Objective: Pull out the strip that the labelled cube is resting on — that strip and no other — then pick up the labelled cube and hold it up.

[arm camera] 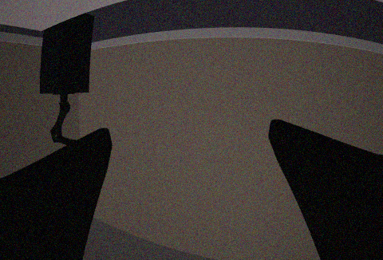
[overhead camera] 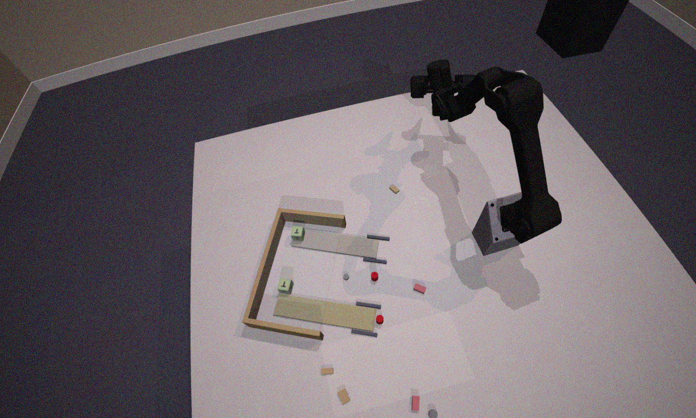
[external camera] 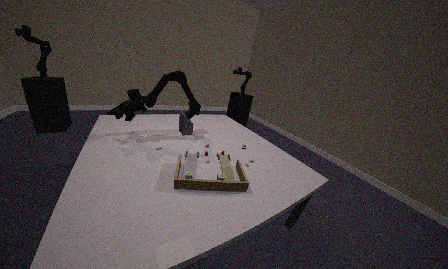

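My gripper tip is now 49 cm to the right of the grey disc, 45 cm short of it and 16 cm above it.
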